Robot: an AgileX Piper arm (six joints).
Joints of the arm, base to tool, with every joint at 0 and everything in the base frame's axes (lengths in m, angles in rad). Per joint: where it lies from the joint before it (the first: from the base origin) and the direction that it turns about. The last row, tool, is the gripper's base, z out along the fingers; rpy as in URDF.
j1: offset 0 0 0.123 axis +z
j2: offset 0 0 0 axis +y
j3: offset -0.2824 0 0.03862 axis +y
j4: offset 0.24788 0 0.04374 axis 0.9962 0 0.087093
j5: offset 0 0 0 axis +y
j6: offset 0.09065 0 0.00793 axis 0.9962 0 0.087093
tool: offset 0 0 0 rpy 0 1.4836 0
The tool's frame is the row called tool.
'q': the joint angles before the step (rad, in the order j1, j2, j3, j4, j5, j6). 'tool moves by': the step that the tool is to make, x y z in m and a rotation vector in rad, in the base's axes. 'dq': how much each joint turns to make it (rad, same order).
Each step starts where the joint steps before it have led.
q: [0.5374, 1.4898, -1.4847, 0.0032, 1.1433, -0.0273]
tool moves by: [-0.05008, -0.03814, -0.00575, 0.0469, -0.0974, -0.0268]
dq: [-0.0264, -0.2528, 0.2763, -0.0082, -0.1314, 0.0000]
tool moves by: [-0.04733, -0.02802, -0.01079, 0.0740, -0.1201, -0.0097]
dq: [-0.0089, -0.2389, 0.2298, 0.0053, -0.1318, 0.0019]
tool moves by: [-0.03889, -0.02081, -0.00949, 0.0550, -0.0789, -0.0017]
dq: [-0.0007, -0.1953, 0.1447, 0.0087, -0.0450, 0.0022]
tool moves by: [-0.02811, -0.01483, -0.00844, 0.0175, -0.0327, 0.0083]
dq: [-0.0011, -0.1398, 0.0798, 0.0091, 0.0231, -0.0121]
